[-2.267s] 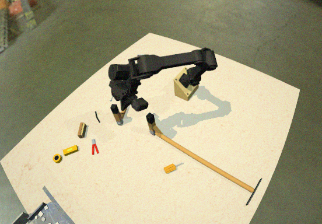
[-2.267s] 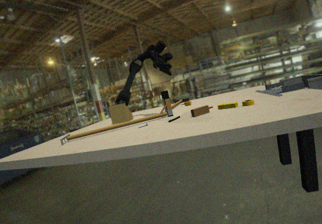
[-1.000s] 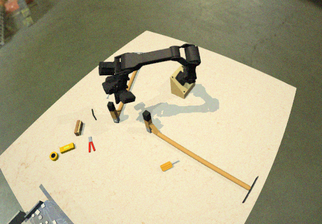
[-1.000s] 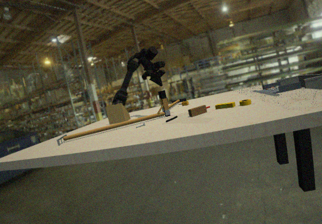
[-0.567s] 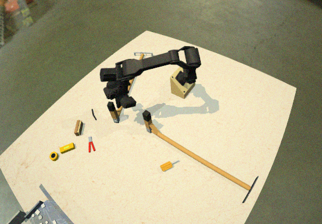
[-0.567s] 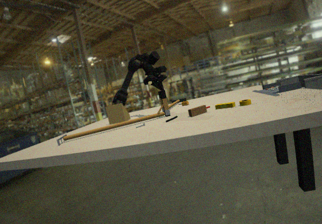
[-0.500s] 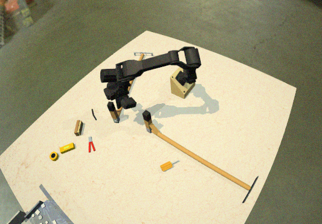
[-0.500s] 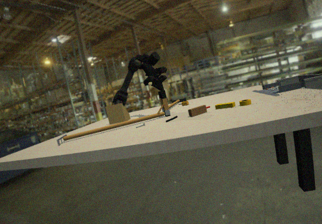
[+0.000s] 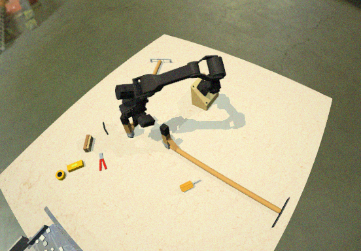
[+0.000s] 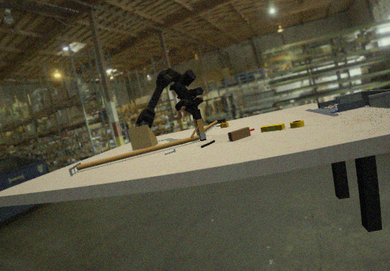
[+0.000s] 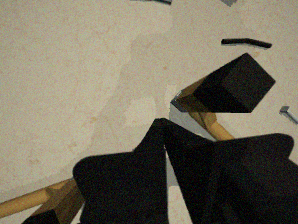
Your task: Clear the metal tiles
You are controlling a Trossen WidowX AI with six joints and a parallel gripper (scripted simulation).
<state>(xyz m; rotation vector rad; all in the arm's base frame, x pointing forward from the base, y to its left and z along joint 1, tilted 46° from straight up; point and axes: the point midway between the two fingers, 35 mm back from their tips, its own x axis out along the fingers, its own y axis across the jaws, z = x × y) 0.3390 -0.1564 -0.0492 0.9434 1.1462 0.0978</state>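
My gripper tip is now 16 cm short of the wooden block, 22 cm to the left of it and 9 cm above it. From my gripper tip the other things lie so: yellow tape roll (38 cm ahead, 23 cm to the right, 10 cm below); yellow level (29 cm ahead, 20 cm to the right, 9 cm below); screwdriver (10 cm ahead, 32 cm to the left, 9 cm below).
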